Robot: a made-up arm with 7 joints. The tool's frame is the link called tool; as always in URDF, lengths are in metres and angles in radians. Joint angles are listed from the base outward.
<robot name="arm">
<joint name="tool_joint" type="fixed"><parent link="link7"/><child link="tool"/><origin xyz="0 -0.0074 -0.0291" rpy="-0.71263 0.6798 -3.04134"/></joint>
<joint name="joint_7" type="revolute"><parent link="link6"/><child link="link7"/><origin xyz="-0.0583 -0.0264 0" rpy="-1.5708 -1.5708 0"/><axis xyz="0 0 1"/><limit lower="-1.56" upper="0.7"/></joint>
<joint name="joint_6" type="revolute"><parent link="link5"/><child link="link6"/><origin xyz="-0.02 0.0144 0.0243" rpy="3.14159 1.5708 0"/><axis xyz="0 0 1"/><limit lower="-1.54" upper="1.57"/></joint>
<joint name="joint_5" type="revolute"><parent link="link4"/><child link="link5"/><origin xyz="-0.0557 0.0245 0.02" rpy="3.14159 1.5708 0"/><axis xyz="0 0 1"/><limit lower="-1.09" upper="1.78"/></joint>
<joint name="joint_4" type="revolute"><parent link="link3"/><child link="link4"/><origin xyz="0.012 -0.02 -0.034" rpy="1.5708 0 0"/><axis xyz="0 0 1"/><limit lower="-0.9" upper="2.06"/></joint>
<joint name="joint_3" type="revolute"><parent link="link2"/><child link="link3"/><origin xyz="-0.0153 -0.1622 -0.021" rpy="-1.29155 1.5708 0"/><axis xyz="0 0 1"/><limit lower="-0.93" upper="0.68"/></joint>
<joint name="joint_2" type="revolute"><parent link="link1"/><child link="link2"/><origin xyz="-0.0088 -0.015 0.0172" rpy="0.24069 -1.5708 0"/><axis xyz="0 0 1"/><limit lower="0.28" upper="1.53"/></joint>
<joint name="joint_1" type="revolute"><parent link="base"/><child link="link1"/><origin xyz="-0.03 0 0.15" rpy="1.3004 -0.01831 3.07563"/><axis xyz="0 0 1"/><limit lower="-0.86" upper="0.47"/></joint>
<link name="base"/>
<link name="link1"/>
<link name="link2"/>
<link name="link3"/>
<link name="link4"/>
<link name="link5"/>
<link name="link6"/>
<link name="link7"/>
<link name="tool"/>
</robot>
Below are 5 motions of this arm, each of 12 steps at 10 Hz.
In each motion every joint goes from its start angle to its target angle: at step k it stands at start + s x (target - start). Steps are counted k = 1, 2, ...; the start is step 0. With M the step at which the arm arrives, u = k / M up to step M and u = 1 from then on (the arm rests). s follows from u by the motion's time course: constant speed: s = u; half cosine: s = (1 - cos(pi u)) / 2; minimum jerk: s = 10 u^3 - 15 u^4 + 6 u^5.
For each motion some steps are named. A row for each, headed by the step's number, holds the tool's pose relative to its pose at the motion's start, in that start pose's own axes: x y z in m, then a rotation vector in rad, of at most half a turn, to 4 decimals.
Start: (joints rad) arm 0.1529 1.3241 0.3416 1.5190 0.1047 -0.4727 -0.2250
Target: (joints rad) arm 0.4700 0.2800 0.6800 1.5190 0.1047 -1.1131 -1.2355
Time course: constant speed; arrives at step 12
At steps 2, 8, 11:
2: 0.0586 -0.0097 0.0202 0.2255 0.0615 -0.2079
8: 0.2186 -0.0985 0.0334 0.8374 0.1266 -0.7772
11: 0.2763 -0.1681 0.0175 1.1039 0.0840 -1.0102

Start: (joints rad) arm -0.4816 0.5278 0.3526 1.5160 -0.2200 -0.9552 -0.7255
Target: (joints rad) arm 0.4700 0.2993 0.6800 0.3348 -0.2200 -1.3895 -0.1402
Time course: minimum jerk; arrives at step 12
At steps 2, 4, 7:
2: 0.0004 -0.0033 -0.0036 0.0001 -0.0100 0.0333
4: -0.0004 -0.0236 -0.0209 -0.0009 -0.0608 0.2008
7: -0.0237 -0.1049 -0.0541 0.0129 -0.1702 0.6491

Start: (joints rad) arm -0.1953 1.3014 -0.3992 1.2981 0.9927 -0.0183 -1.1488
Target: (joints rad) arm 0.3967 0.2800 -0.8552 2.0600 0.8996 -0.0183 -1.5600
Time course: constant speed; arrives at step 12
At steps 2, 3, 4, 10, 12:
2: -0.0298 0.0078 0.0592 0.1481 0.2623 -0.0813
3: -0.0394 0.0088 0.0906 0.2116 0.3951 -0.1262
4: -0.0454 0.0079 0.1224 0.2680 0.5283 -0.1733
10: -0.0177 -0.0335 0.2979 0.4576 1.3105 -0.4695
12: 0.0089 -0.0594 0.3429 0.4655 1.5543 -0.5610

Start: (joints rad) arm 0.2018 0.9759 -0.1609 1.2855 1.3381 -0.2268 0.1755
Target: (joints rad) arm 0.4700 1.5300 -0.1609 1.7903 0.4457 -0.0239 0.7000
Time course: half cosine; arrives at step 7
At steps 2, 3, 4, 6, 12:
2: 0.0369 -0.0119 -0.0345 -0.1615 0.0224 -0.1366
3: 0.0677 -0.0294 -0.0773 -0.3677 0.0741 -0.2572
4: 0.0893 -0.0536 -0.1291 -0.6297 0.1620 -0.3535
6: 0.0953 -0.0967 -0.2081 -1.0761 0.3468 -0.4133
12: 0.0936 -0.1033 -0.2189 -1.1445 0.3777 -0.4128

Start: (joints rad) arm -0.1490 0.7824 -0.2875 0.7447 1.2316 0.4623 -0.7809
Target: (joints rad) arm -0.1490 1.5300 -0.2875 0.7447 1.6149 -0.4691 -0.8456
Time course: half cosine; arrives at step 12
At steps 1, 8, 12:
1: -0.0001 0.0011 -0.0030 -0.0060 0.0105 0.0113
8: -0.0034 0.0132 -0.1186 -0.1443 0.6522 0.3153
12: 0.0007 0.0061 -0.1500 -0.1255 0.9195 0.3152

